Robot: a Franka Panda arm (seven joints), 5 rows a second.
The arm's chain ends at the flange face. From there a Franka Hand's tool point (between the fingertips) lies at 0.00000 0.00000 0.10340 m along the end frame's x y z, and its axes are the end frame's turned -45 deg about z.
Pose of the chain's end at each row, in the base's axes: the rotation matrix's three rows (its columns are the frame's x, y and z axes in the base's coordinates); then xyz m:
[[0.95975, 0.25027, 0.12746], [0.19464, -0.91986, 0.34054], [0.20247, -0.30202, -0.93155]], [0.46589, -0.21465, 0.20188]
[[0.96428, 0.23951, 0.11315], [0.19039, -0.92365, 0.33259], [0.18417, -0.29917, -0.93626]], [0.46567, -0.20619, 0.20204]
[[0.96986, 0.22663, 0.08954], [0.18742, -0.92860, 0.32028], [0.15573, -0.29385, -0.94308]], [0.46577, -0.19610, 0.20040]
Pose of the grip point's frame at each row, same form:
[[0.50168, 0.85561, 0.12746], [0.78807, -0.51281, 0.34054], [0.35673, -0.07039, -0.93155]], [0.47907, -0.17944, 0.10556]
[[0.51249, 0.85121, 0.11315], [0.78775, -0.51849, 0.33259], [0.34177, -0.08132, -0.93626]], [0.47737, -0.17180, 0.10523]
[[0.52554, 0.84605, 0.08954], [0.78915, -0.52409, 0.32028], [0.31790, -0.09767, -0.94308]], [0.47503, -0.16298, 0.10289]

